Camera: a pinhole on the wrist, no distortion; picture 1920 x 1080 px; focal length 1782.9 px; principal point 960.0 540.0 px. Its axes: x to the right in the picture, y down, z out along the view. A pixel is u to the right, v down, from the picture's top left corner.
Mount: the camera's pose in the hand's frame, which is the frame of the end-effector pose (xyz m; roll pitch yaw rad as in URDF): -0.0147 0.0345 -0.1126 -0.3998 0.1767 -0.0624
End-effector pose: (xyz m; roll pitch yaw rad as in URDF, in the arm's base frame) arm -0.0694 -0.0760 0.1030 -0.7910 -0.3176 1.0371
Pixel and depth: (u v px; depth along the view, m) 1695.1 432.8 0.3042
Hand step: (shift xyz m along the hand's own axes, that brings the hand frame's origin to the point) 0.1653 0.1250 0.1482
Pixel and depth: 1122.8 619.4 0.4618
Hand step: 0.1123 0.2256 0.2909
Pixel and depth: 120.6 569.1 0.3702
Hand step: -0.1172 0.1909 0.2514
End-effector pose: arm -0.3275 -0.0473 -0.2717 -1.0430 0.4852 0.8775
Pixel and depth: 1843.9 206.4 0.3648
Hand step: 0.2315 0.0984 0.2126
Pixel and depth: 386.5 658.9 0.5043
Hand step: -0.0807 0.2663 0.3603
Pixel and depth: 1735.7 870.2 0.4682
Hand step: 0.2715 0.2792 0.2429
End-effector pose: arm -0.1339 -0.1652 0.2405 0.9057 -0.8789 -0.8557
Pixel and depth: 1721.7 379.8 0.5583
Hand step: 0.3240 0.1848 0.3710
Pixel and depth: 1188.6 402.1 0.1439
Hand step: 0.0303 0.0775 0.0189
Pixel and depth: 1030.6 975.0 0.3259
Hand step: 0.0577 0.2305 0.1502
